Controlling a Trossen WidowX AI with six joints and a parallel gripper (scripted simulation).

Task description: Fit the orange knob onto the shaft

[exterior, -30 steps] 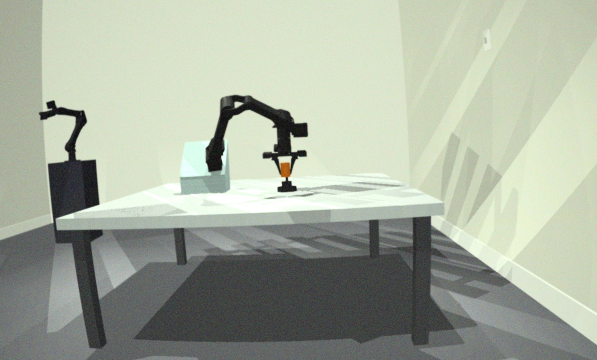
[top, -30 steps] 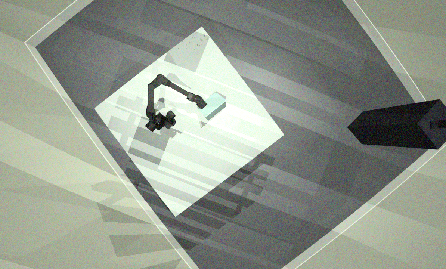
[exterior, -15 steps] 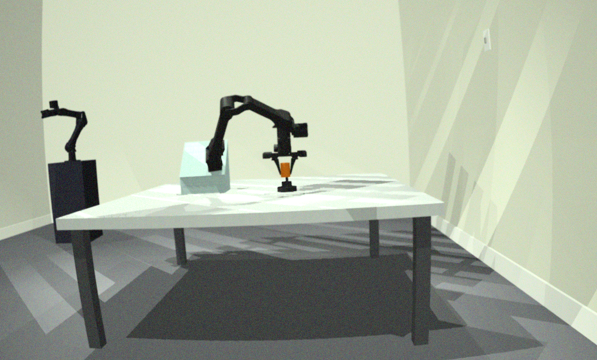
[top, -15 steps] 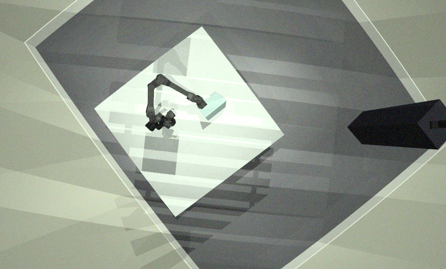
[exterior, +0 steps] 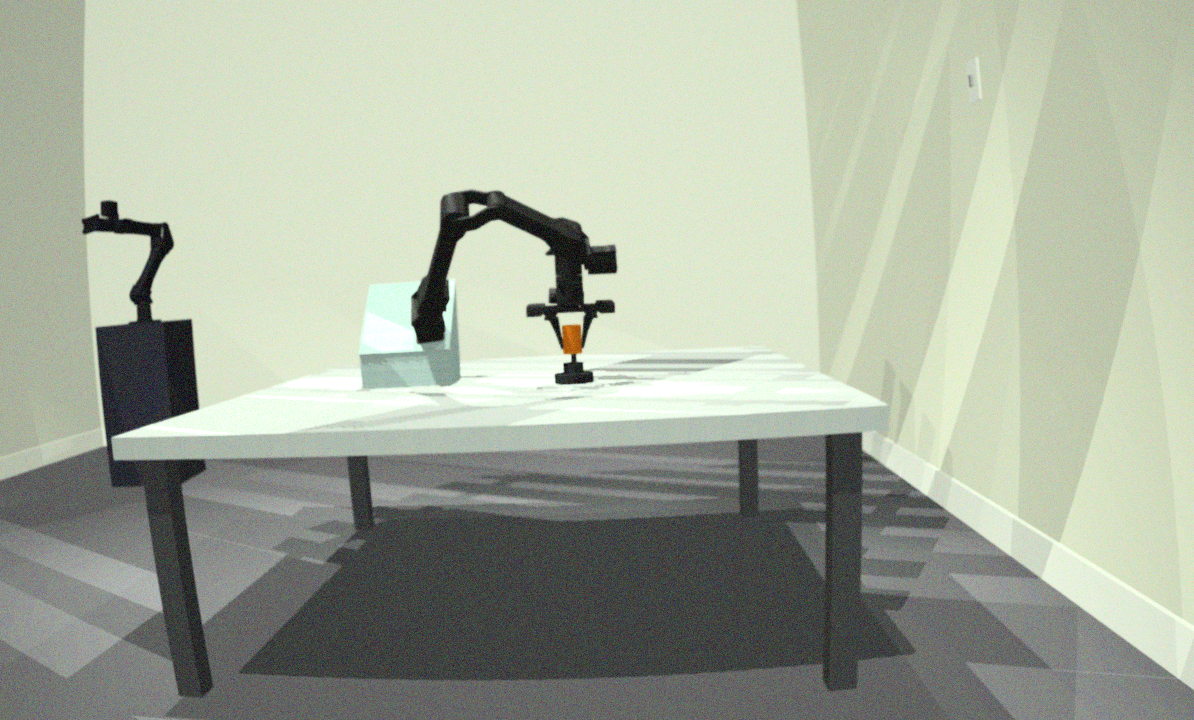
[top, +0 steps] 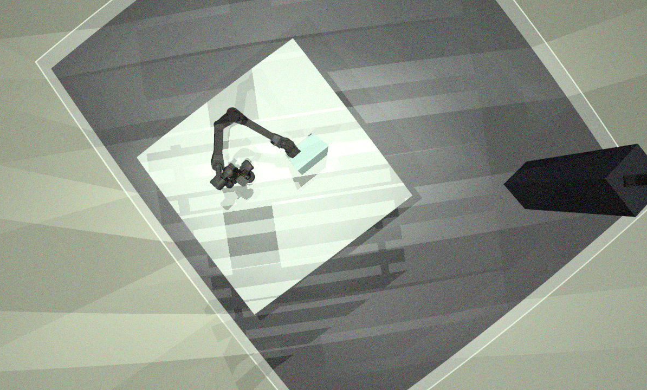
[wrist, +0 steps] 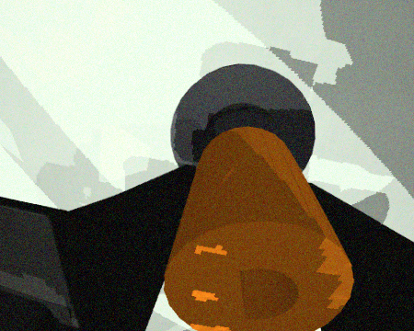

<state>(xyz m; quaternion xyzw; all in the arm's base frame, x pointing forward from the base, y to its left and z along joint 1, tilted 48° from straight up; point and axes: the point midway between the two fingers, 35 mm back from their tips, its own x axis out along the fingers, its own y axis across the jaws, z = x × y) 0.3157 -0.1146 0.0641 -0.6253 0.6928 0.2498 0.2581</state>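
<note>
The orange knob is 2 cm above my gripper tip. Round my gripper tip: pedestal (4 cm below).
</note>
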